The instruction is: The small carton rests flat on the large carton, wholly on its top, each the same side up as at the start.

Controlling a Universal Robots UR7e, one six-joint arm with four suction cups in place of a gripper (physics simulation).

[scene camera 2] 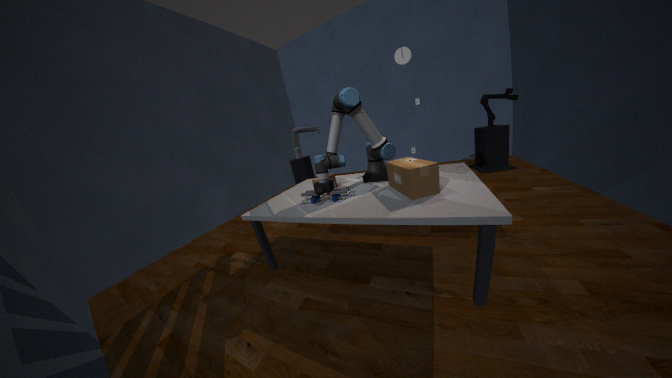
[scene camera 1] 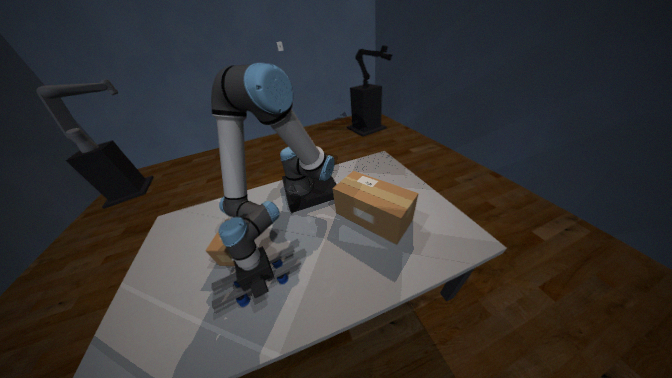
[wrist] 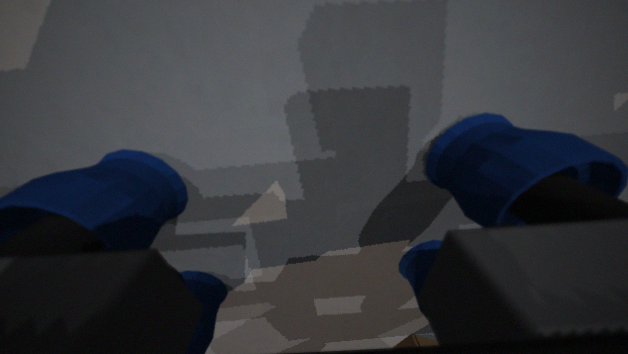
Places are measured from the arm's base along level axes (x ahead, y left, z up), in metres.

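Pixels of known places: hand, its tool point: (scene camera 2: 326, 200) (wrist: 313, 224); arm's base, origin of its link: (scene camera 2: 376, 170) (scene camera 1: 300, 187).
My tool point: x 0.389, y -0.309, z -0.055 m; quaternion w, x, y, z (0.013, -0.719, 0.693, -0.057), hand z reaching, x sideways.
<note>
For each thing: its top centre in the pictures, then the offset to it from my tool point. "pt": a spot on its surface instead.
- small carton, centre of its top: (scene camera 1: 225, 233) (scene camera 2: 323, 176) dx -0.213, dy -0.069, dz +0.109 m
- large brown carton, centre of its top: (scene camera 1: 373, 190) (scene camera 2: 408, 162) dx -0.034, dy +0.526, dz +0.159 m
- brown cardboard corner, a spot on its surface: (wrist: 417, 342) pt dx -0.127, dy -0.081, dz +0.008 m
The small carton (scene camera 1: 218, 251) (scene camera 2: 316, 183) rests on the table behind my gripper and is partly hidden by the arm in both scene views. The large brown carton (scene camera 1: 375, 210) (scene camera 2: 414, 181) stands on the table to the right of the arm, with tape and a white label on its top. No carton lies on it. My suction gripper (scene camera 1: 261, 281) (scene camera 2: 325, 198) (wrist: 310, 220) points down close above the table, in front of the small carton, with no carton on its blue cups. A brown cardboard corner (wrist: 417, 342) shows at the wrist view's bottom edge; which carton it is I cannot tell.
The white table (scene camera 1: 445, 250) (scene camera 2: 375, 219) carries the arm's dark base (scene camera 1: 310, 194) (scene camera 2: 375, 176) at its back, left of the large carton. Two other arms stand on dark pedestals (scene camera 1: 107, 172) (scene camera 1: 366, 107) on the floor beyond the table.
</note>
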